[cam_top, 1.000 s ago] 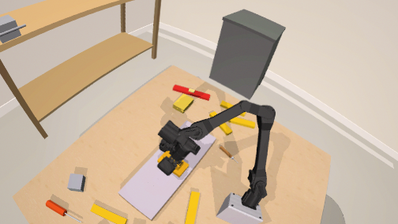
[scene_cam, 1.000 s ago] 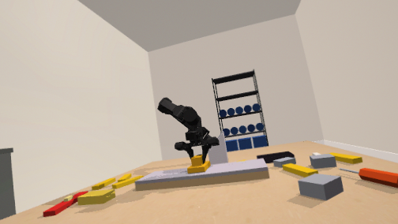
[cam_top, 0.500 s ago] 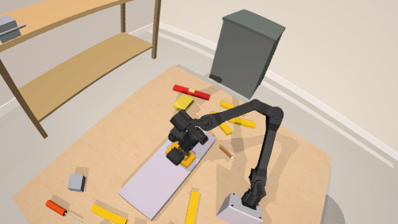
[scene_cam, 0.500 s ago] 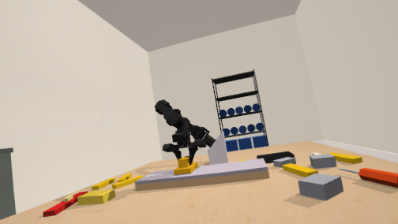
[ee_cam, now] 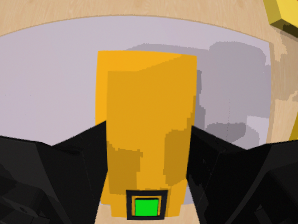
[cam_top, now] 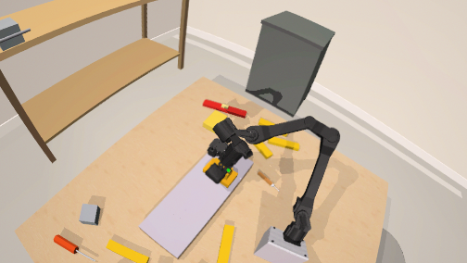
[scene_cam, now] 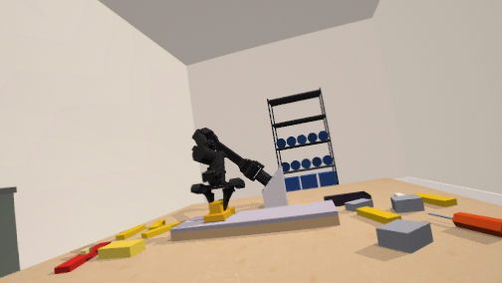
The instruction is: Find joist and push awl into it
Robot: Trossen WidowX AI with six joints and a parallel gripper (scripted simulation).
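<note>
The dark tray lies 47 cm to the left of my gripper tip, 15 cm behind it and 5 cm below it. Round my gripper tip: awl (22 cm behind, 8 cm to the right, 6 cm below); then yellow pad (27 cm to the right, 14 cm ahead, 5 cm below); then yellow stud finder (2 cm behind, 2 cm above).
</note>
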